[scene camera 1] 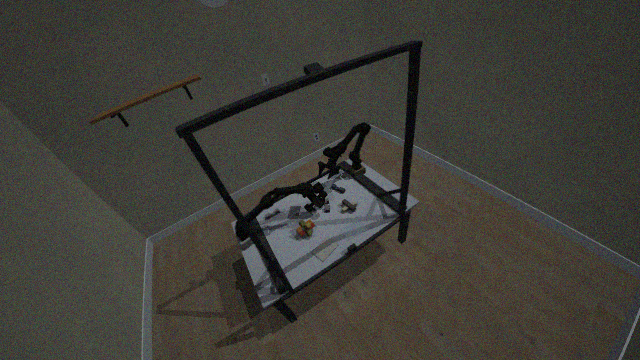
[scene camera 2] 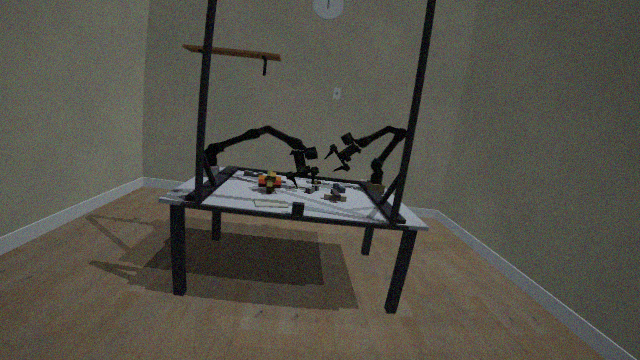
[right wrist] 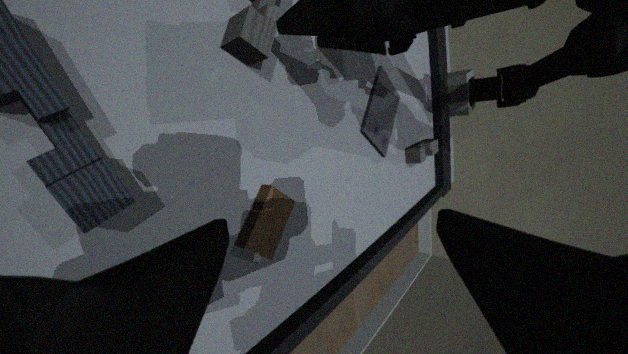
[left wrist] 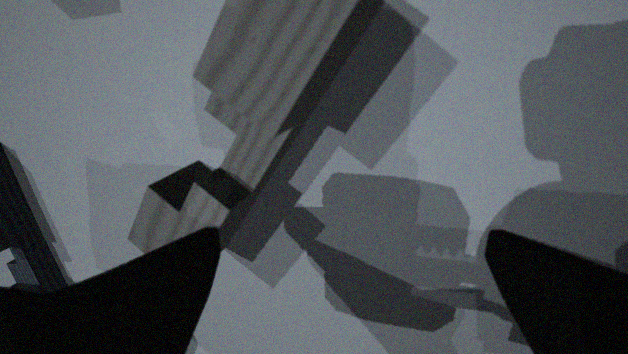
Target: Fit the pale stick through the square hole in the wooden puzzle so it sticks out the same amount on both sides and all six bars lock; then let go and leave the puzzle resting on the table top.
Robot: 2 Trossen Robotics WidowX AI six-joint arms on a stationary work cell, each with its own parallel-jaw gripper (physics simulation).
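Seen in the pictures: left gripper, fingertip midpoint: (scene camera 2: 305, 186) (right wrist: 300, 36) (left wrist: 354, 242); right gripper, fingertip midpoint: (scene camera 1: 323, 177) (scene camera 2: 328, 165) (right wrist: 333, 225); left arm's base at its link origin: (scene camera 1: 244, 236) (scene camera 2: 210, 164) (right wrist: 471, 91); right arm's base at its link origin: (scene camera 1: 356, 167) (scene camera 2: 375, 182).
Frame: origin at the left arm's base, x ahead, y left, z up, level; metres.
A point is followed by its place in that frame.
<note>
A cluster of crossing orange, yellow and dark bars (scene camera 1: 305, 229) (scene camera 2: 270, 181), apparently the puzzle, rests on the table; its hole is too small to make out. I cannot tell which piece is the pale stick. A grey striped notched bar (left wrist: 280, 60) @(x 0.566, y -0.233, z -0.036 m) (right wrist: 250, 37) @(x 0.631, y -0.175, z -0.036 m) lies on the table. My left gripper (scene camera 1: 318, 207) @(x 0.556, y -0.174, z -0.050 m) (scene camera 2: 305, 183) @(x 0.556, y -0.174, z -0.050 m) (left wrist: 354, 242) @(x 0.556, y -0.174, z -0.050 m) is open and empty, low over the table; the bar's notched end shows beside one fingertip in the left wrist view. My right gripper (scene camera 1: 326, 171) @(x 0.710, y -0.077, z 0.070 m) (scene camera 2: 330, 164) @(x 0.710, y -0.077, z 0.070 m) (right wrist: 333, 225) @(x 0.710, y -0.077, z 0.070 m) is open and empty, raised above the table's far side.
A dark blue notched bar (scene camera 1: 338, 189) @(x 0.759, y -0.171, z -0.041 m) (left wrist: 30, 225) @(x 0.758, y -0.162, z -0.061 m) (right wrist: 75, 165) @(x 0.767, y -0.127, z -0.050 m), crossed tan and dark pieces (scene camera 1: 348, 205) @(x 0.673, y -0.356, z -0.024 m) (scene camera 2: 335, 195) @(x 0.667, y -0.398, z -0.026 m), a brown block (right wrist: 270, 220) @(x 0.661, y -0.025, z -0.050 m), a dark flat plate (scene camera 1: 294, 212) @(x 0.390, y -0.060, z -0.059 m) (right wrist: 380, 115) @(x 0.405, y -0.051, z -0.059 m) and a pale sheet (scene camera 1: 326, 252) @(x 0.321, y -0.486, z -0.060 m) (scene camera 2: 270, 203) @(x 0.332, y -0.473, z -0.060 m) lie about. A dark frame (scene camera 1: 412, 100) @(x 0.846, y -0.680, z 0.740 m) stands around the table.
</note>
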